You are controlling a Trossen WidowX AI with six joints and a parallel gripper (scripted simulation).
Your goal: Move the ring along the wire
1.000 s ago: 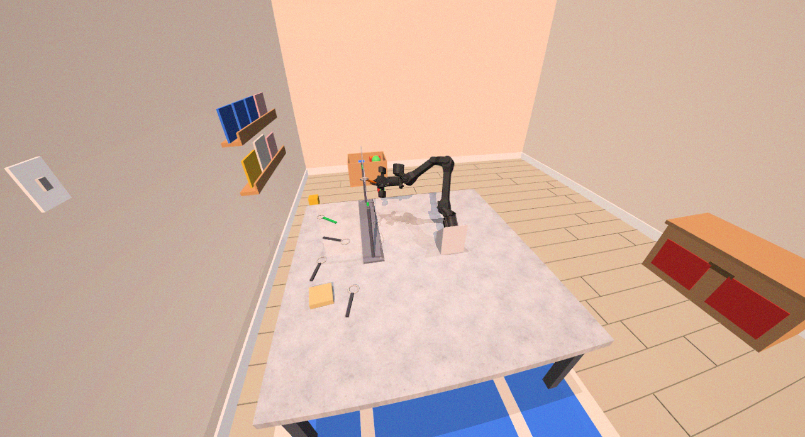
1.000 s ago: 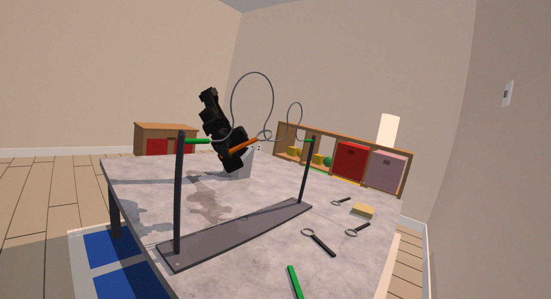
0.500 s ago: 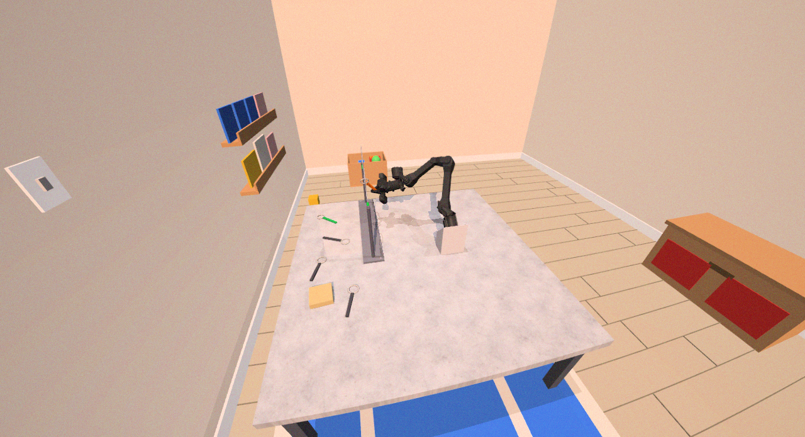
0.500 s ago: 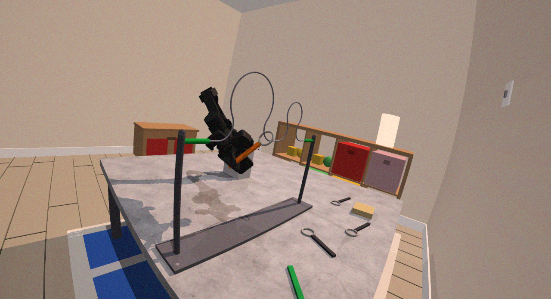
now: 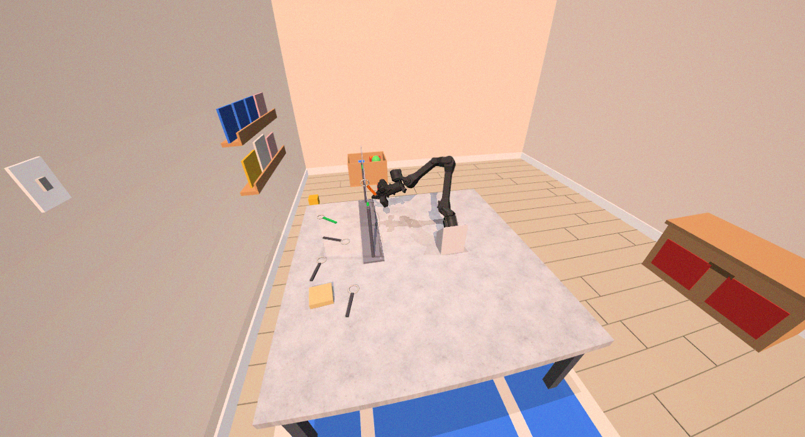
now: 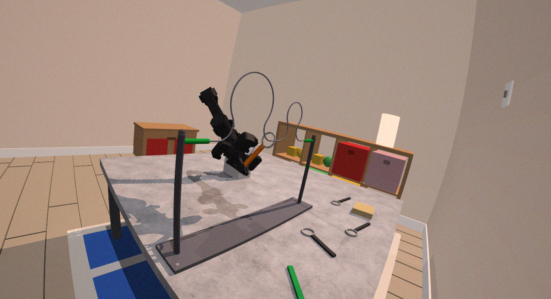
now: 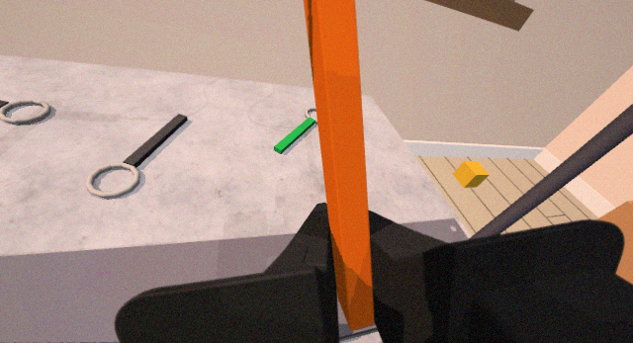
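Right now the ring with orange handle is 10 mm ahead of my gripper tip, 30 mm to the left of it and 80 mm above it. Also, from my gripper tip: green-handled ring: 320 mm ahead, 90 mm to the right, 180 mm below; tan block: 260 mm ahead, 560 mm to the left, 170 mm below.
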